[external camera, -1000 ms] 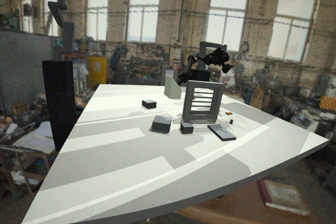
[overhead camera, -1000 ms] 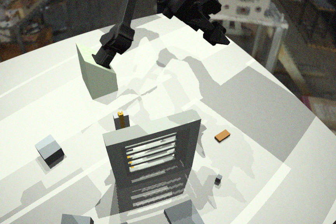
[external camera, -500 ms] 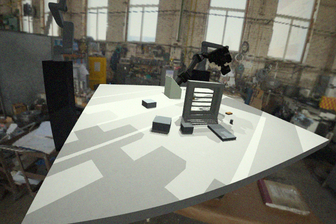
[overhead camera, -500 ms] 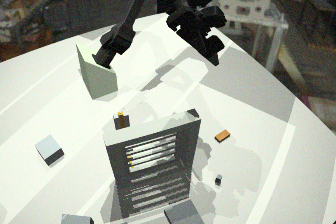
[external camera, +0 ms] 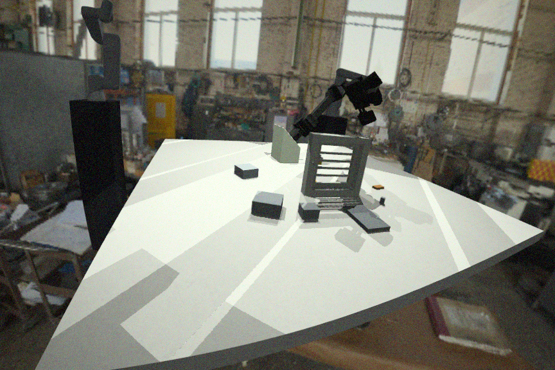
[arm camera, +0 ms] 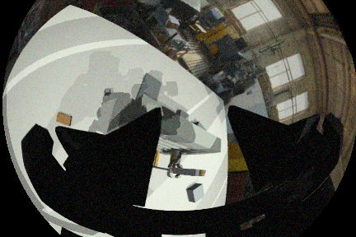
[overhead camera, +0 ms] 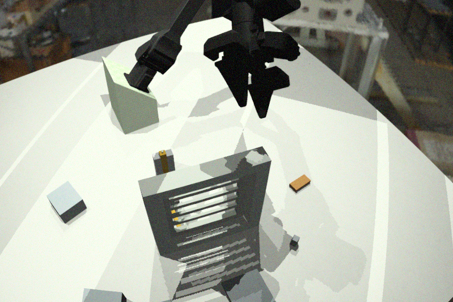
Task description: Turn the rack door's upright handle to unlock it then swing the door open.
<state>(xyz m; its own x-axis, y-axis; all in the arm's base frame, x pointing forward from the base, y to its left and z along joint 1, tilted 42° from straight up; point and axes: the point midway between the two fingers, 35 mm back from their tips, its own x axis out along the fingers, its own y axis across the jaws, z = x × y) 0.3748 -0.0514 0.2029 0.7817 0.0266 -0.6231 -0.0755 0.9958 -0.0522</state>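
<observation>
The yellow upright handle lies 16 cm below my gripper tip, 13 cm to the right of it and 7 cm behind it. From my gripper tip the other things lie so: small dark cube (28 cm below, 12 cm ahead, 6 cm to the left); orange block (28 cm below, 16 cm to the left); dark slab (28 cm below, 20 cm ahead, 9 cm to the right).
</observation>
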